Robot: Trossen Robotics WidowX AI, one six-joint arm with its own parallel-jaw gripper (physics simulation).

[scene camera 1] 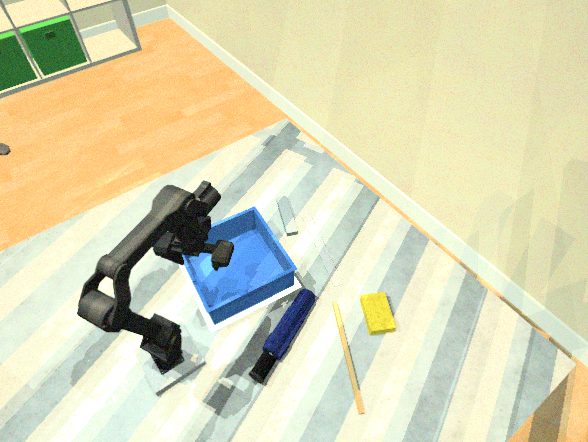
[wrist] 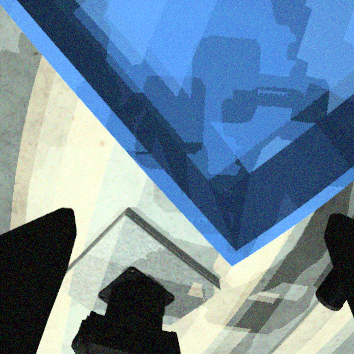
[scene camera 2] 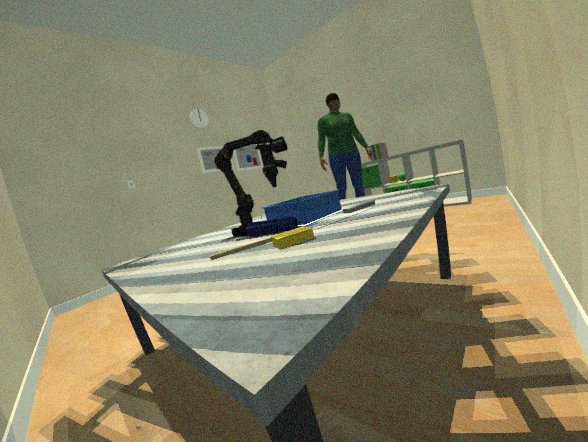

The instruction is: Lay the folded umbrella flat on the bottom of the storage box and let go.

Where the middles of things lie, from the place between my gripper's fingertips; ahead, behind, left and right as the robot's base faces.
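Blue storage box (scene camera 1: 260, 268): from my hand, 13 cm below, 4 cm to the left, 11 cm ahead.
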